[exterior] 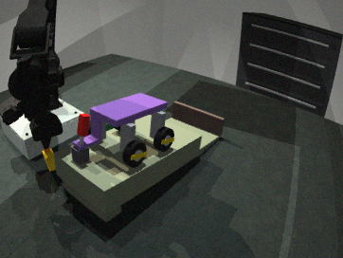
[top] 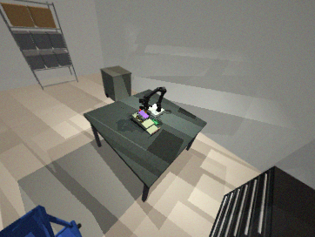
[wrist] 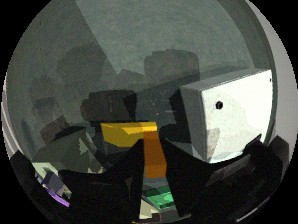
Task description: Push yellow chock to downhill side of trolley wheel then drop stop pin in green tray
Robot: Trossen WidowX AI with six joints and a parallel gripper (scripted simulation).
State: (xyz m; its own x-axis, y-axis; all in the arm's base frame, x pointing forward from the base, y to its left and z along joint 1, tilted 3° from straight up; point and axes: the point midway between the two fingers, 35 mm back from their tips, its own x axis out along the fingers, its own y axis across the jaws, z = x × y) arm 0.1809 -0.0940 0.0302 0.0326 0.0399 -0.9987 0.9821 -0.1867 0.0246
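My gripper tip is now 14 cm short of the red-headed stop pin, 3 cm to the right of it and 8 cm below it. From my gripper tip the other things lie so: trolley: 14 cm ahead, 13 cm to the left, 6 cm above; then ramp: 14 cm ahead, 14 cm to the left, 1 cm below; then yellow chock: 2 cm ahead, 1 cm below.
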